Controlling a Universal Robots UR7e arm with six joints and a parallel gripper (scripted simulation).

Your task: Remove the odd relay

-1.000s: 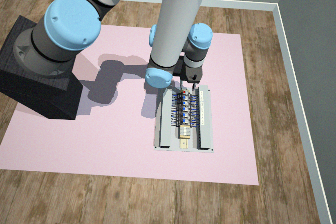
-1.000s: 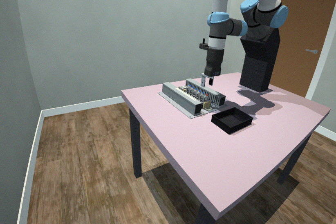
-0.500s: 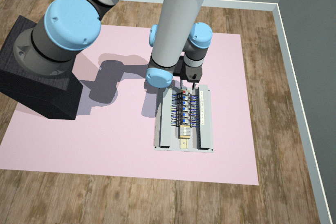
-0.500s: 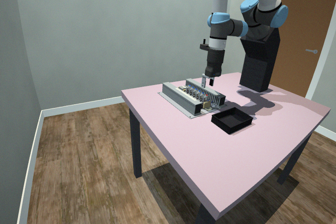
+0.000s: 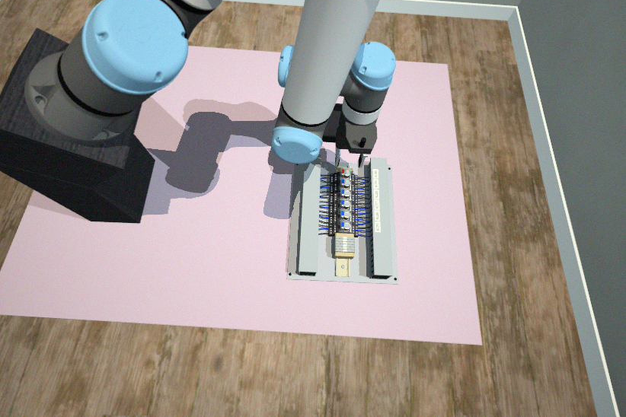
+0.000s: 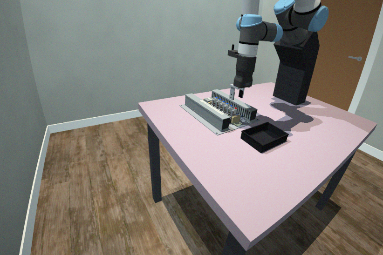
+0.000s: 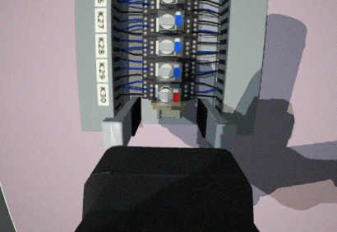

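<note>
Now: hand 90 mm above the red-button relay. The rest, counted from my hand: black parts tray: 50 mm behind, 170 mm to the left, 120 mm below; then grey relay panel: 20 mm ahead, 100 mm to the right, 100 mm below.
</note>
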